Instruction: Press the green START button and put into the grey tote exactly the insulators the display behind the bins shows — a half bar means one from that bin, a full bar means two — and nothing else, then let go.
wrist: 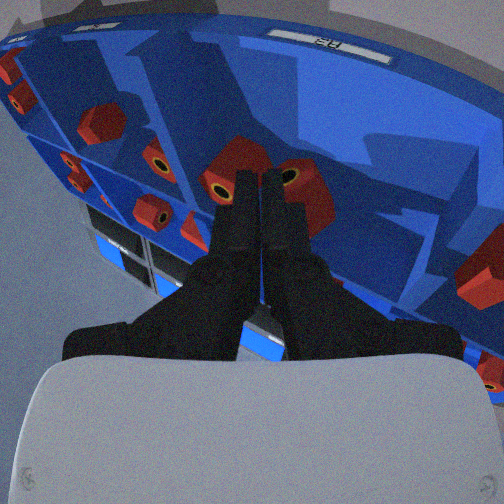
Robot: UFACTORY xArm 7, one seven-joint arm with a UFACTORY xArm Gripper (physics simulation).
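In the wrist view my gripper [259, 176] is shut with its two black fingers pressed together and nothing between them. It hangs above a row of blue bins [280, 150]. Right behind the fingertips lie two red hexagonal insulators, one to the left [231, 171] and one to the right [306, 192], each with a yellow-ringed hole. More red insulators lie in the bins to the left [101, 123] and at the right edge [482, 277]. The dark display [150, 260] with blue bars shows below the bins, partly hidden by my fingers. The green button and grey tote are out of view.
Thin blue walls divide the bins. A white label strip [330, 46] sits on the bin rim at the top. The grey gripper body [255, 430] fills the bottom of the view. Grey surface lies to the left.
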